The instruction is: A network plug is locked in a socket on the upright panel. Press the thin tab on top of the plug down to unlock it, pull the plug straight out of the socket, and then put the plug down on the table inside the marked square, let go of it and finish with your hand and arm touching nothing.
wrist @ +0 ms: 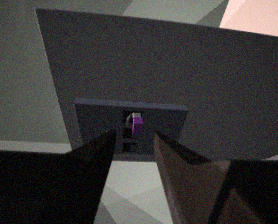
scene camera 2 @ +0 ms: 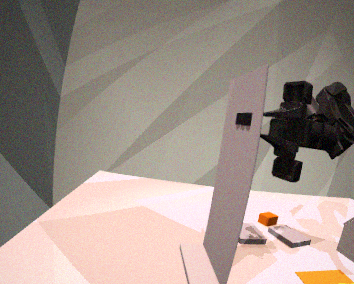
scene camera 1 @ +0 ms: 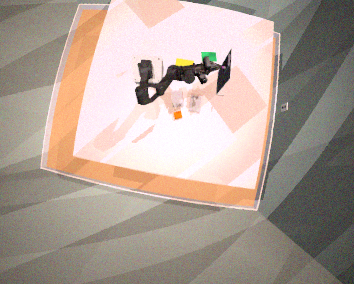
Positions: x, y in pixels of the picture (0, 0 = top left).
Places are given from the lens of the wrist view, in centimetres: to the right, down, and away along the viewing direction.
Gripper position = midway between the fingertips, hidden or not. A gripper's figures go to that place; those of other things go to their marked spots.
gripper [wrist: 135, 135]: 0, 2, 11
upright panel [wrist: 202, 86]: 6, -2, 13
